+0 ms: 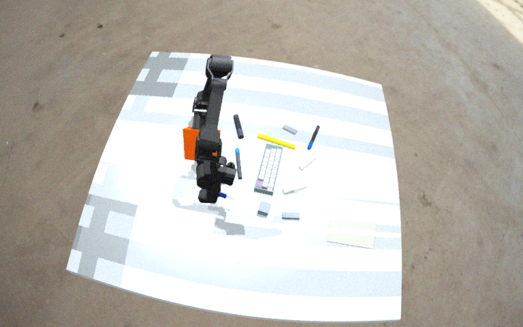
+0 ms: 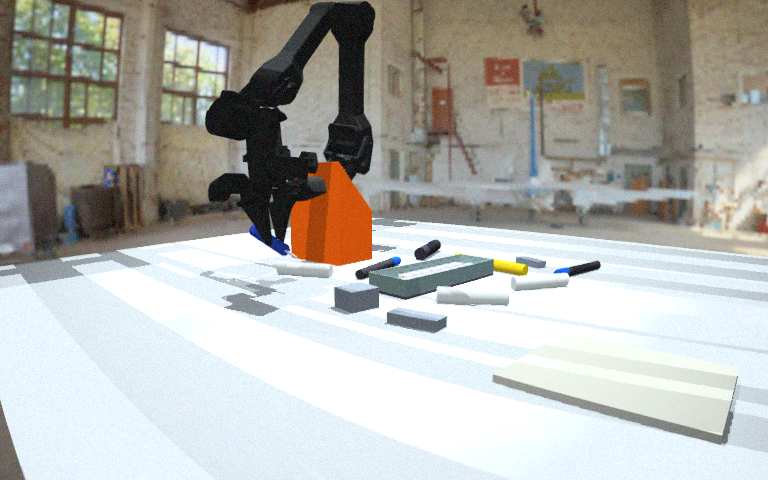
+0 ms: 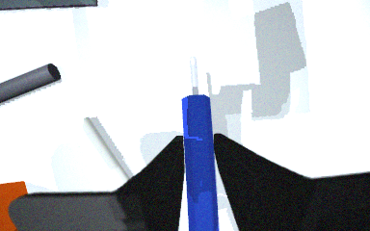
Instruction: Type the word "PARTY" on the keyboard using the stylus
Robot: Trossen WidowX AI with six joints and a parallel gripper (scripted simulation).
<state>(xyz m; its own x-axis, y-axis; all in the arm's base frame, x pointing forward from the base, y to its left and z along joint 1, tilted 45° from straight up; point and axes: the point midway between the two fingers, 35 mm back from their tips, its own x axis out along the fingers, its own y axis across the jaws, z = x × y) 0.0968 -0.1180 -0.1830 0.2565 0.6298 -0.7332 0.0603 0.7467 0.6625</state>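
The yellow marker is 310 mm to the left of my gripper tip, 190 mm ahead of it and 50 mm below it. Also, from my gripper tip: dark marker: 360 mm to the left, 50 mm below, 20 mm ahead; blue stylus: 10 mm ahead; pale flat pad: 510 mm ahead, 60 mm below, 50 mm to the right.
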